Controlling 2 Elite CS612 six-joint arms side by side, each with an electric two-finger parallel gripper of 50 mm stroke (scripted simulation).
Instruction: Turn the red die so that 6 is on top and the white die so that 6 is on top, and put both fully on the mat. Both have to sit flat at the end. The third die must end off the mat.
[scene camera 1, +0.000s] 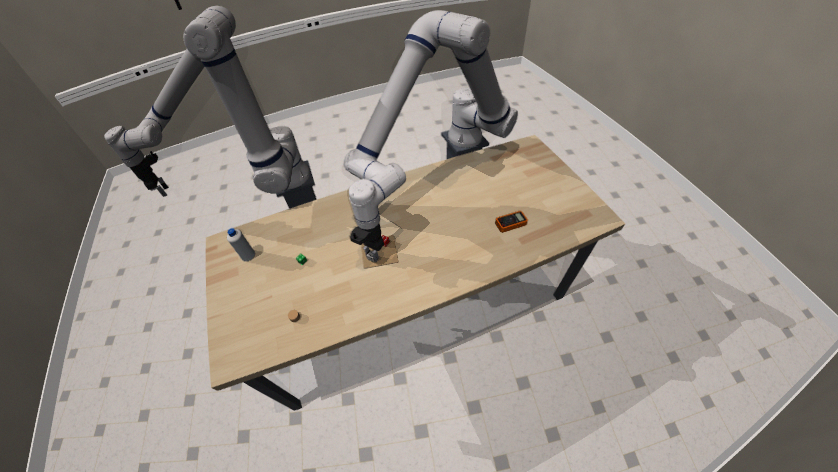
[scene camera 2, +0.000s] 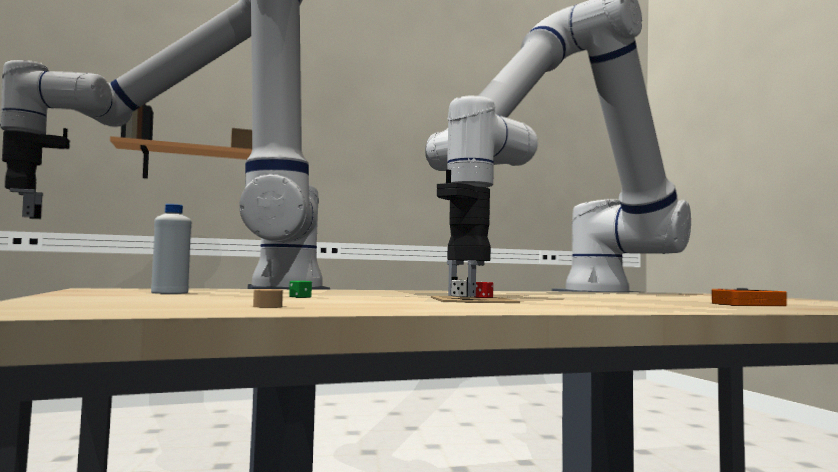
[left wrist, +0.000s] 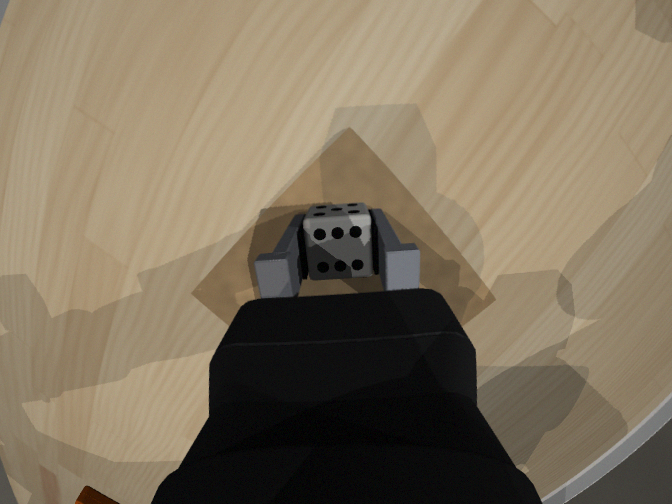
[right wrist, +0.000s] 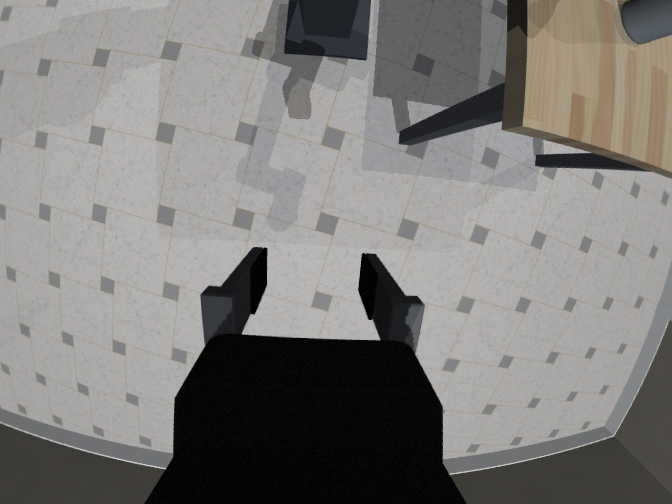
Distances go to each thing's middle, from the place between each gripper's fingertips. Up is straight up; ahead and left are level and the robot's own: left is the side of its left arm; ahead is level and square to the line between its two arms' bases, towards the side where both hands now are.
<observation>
The brown mat (left wrist: 348, 171) is 3 cm behind my left hand (scene camera 2: 461, 296), 3 cm to the left of it and 2 cm below it. Round my left hand: orange multimeter (scene camera 2: 741, 296): 1 cm ahead, 61 cm to the left, 1 cm below; grey bottle (scene camera 2: 172, 235): 19 cm behind, 53 cm to the right, 5 cm above.
I see my right gripper (scene camera 2: 31, 217) 390 mm short of the grey bottle, 370 mm to the right of it and 90 mm above it. From my right hand the other things lie so: brown mat: 550 mm ahead, 930 mm to the left, 170 mm below.
</observation>
